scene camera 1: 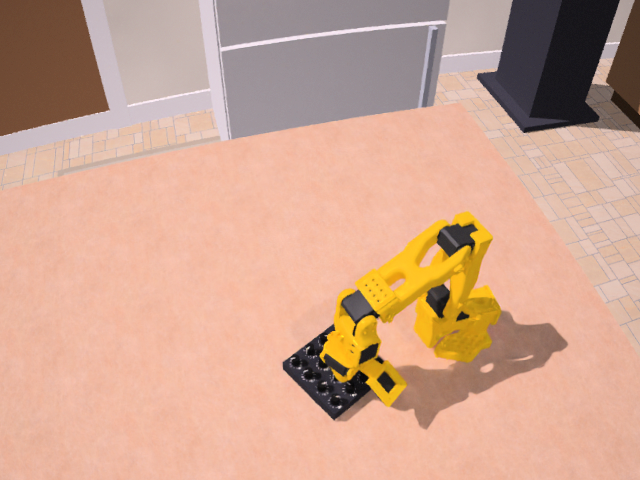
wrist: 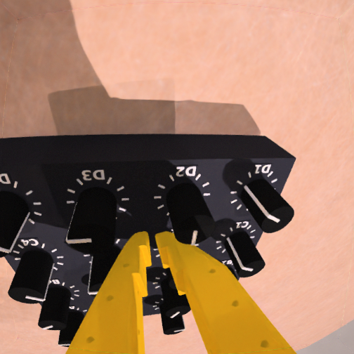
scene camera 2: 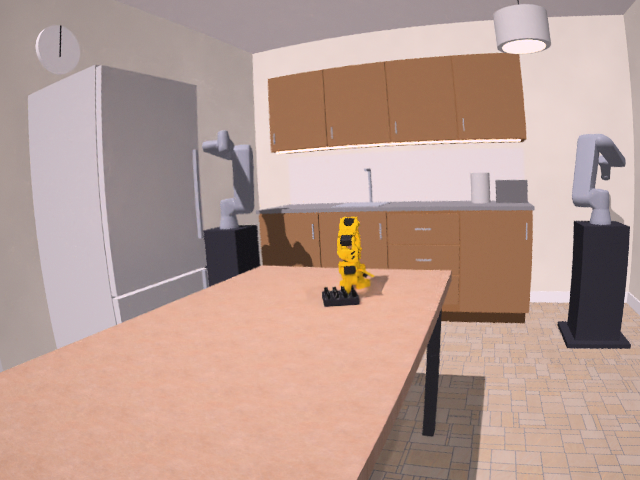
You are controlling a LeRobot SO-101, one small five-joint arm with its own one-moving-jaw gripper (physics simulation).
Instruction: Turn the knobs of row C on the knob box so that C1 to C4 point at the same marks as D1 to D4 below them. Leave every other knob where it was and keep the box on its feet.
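Where they show: hand at its tool point: [scene camera 1: 347,375] [scene camera 2: 347,292]; arm's base at its link origin: [scene camera 1: 442,335].
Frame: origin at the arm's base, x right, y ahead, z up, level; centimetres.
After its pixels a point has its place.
The black knob box [scene camera 1: 315,395] {z 2.2, x -5.0, y 21.4 cm} [scene camera 2: 341,301] {z 1.5, x -3.5, y 22.1 cm} [wrist: 150,148] stands flat on the table. In the wrist view its labels are upside down. Knob D1 [wrist: 272,215], knob D2 [wrist: 189,210], knob D3 [wrist: 95,212] and part of knob D4 [wrist: 11,217] show. Knob C1 [wrist: 242,249] has a white line slanting much like D1's. Knob C4 [wrist: 31,272] is in view; knob C3 [wrist: 101,265] is partly covered. Knob C2 is hidden behind the jaws. My gripper [wrist: 152,236] is shut and empty, its tips over the box between the D2 and D3 columns.
Row B and A knobs lie farther along the box, partly behind the jaws. The yellow arm [scene camera 1: 413,268] {z 22.5, x -2.4, y 9.2 cm} [scene camera 2: 348,248] {z 16.6, x -4.7, y 17.2 cm} reaches over the box from its base. The table [scene camera 1: 155,284] {z 0.0, x 21.4, y 40.7 cm} [scene camera 2: 232,372] {z 0.0, x 2.6, y 72.3 cm} extends around them. A fridge [scene camera 1: 330,77] [scene camera 2: 149,180] stands beyond the table.
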